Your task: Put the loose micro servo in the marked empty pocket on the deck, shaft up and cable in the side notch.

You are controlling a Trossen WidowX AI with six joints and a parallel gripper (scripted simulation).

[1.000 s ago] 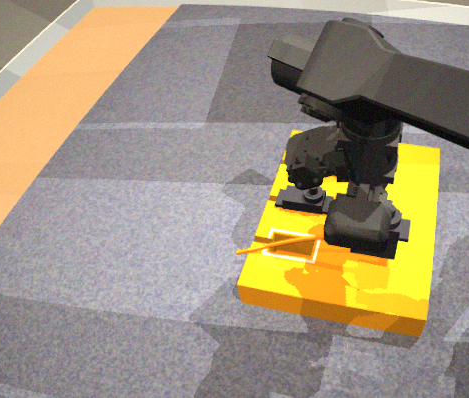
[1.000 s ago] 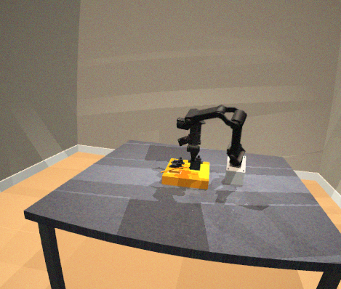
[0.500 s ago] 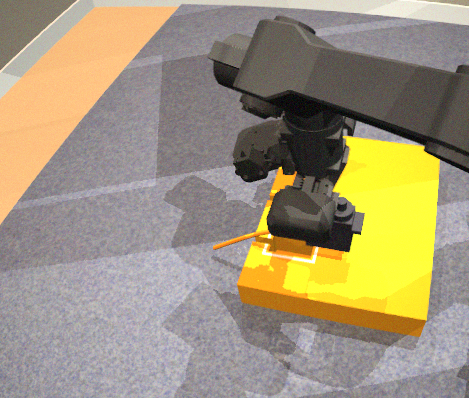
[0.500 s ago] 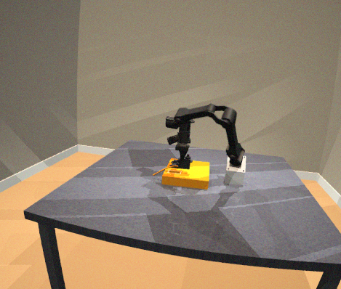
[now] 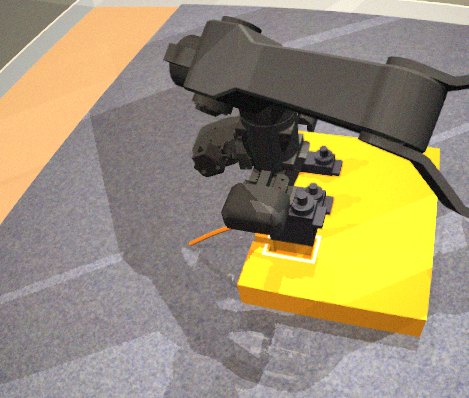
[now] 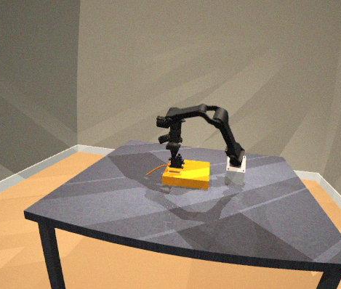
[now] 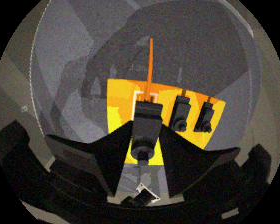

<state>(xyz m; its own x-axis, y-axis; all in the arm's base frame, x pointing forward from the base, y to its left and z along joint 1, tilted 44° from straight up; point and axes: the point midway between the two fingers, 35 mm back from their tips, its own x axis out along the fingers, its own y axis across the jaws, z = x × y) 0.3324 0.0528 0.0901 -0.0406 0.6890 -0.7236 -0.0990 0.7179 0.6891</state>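
My gripper tip is 110 mm past the deck, 100 mm above it and 90 mm to the left of it.
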